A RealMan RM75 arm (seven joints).
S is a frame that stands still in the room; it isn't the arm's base.
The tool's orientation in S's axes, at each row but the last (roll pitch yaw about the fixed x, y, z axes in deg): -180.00 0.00 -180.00; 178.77 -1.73 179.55; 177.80 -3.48 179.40; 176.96 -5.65 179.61; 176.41 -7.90 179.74; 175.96 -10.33 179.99; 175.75 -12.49 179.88; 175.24 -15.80 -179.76; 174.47 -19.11 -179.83; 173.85 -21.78 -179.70; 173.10 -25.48 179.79; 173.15 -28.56 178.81
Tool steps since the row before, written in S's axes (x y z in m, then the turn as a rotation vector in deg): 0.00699 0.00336 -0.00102 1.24 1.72 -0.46; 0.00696 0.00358 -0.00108 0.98 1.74 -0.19; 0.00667 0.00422 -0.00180 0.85 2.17 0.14; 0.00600 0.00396 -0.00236 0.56 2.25 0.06; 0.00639 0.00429 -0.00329 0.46 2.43 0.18; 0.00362 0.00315 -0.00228 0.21 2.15 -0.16; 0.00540 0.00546 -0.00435 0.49 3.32 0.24; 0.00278 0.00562 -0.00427 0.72 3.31 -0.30; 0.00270 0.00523 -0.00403 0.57 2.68 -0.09; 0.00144 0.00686 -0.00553 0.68 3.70 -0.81; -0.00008 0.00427 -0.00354 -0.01 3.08 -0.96; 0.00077 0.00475 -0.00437 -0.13 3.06 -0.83
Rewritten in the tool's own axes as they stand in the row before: -0.00699 0.00336 0.00102 -1.24 1.72 0.46; -0.00696 0.00362 0.00095 -0.97 1.74 0.20; -0.00672 0.00423 0.00156 -0.82 2.18 -0.11; -0.00618 0.00390 0.00197 -0.54 2.26 0.01; -0.00676 0.00416 0.00265 -0.42 2.44 -0.09; -0.00397 0.00303 0.00181 -0.23 2.14 0.27; -0.00620 0.00523 0.00348 -0.42 3.34 -0.09; -0.00386 0.00531 0.00380 -0.79 3.29 0.36; -0.00389 0.00492 0.00341 -0.58 2.68 0.15; -0.00342 0.00632 0.00530 -0.95 3.62 0.89; -0.00144 0.00385 0.00373 -0.39 2.95 1.24; -0.00268 0.00431 0.00406 -0.23 2.94 1.18
